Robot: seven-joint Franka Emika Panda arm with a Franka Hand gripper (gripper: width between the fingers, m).
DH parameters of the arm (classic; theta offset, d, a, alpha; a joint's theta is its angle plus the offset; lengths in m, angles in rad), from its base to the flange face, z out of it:
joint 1: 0 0.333 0 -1.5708
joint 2: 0 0 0 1.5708
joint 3: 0 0.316 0.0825 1.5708
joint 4: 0 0 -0.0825 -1.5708
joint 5: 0 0.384 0 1.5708
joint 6: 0 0 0.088 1.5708
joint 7: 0 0.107 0 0
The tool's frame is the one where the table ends.
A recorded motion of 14 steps. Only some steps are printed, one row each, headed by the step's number.
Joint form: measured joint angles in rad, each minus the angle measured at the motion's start. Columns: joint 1, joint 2, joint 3, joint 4, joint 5, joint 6, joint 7.
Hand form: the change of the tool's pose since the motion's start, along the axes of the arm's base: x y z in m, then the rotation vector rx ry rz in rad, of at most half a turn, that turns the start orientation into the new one. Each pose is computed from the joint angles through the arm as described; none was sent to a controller.
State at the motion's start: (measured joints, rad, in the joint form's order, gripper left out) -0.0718 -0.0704 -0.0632 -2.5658 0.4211 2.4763 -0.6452
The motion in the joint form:
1: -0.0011 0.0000 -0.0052 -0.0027 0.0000 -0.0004 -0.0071
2: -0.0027 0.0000 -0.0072 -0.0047 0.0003 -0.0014 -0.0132
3: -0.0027 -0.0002 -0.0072 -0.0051 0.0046 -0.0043 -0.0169
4: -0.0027 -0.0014 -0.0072 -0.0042 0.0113 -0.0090 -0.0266
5: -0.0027 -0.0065 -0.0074 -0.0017 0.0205 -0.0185 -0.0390
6: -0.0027 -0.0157 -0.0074 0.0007 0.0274 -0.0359 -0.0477
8: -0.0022 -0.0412 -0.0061 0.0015 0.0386 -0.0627 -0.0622
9: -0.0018 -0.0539 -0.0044 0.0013 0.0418 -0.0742 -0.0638
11: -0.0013 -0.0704 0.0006 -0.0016 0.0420 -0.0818 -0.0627
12: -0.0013 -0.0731 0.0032 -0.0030 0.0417 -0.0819 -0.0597
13: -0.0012 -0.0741 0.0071 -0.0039 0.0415 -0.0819 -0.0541
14: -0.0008 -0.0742 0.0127 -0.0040 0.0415 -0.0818 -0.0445
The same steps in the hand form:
1: -0.0014 -0.0026 -0.0011 0.0005 0.0012 0.0007
2: -0.0024 -0.0040 -0.0019 0.0012 0.0025 0.0030
3: -0.0029 -0.0037 -0.0022 0.0049 0.0038 0.0039
4: -0.0029 -0.0035 -0.0017 0.0103 0.0027 0.0091
5: -0.0026 -0.0030 0.0008 0.0188 -0.0009 0.0159
6: -0.0029 -0.0019 0.0044 0.0296 -0.0008 0.0235
8: -0.0040 0.0008 0.0139 0.0461 -0.0096 0.0380
9: -0.0046 0.0026 0.0186 0.0522 -0.0132 0.0426
11: -0.0056 0.0056 0.0241 0.0543 -0.0200 0.0493
12: -0.0059 0.0068 0.0247 0.0540 -0.0202 0.0493
13: -0.0060 0.0085 0.0248 0.0537 -0.0186 0.0480
14: -0.0057 0.0111 0.0248 0.0535 -0.0157 0.0448

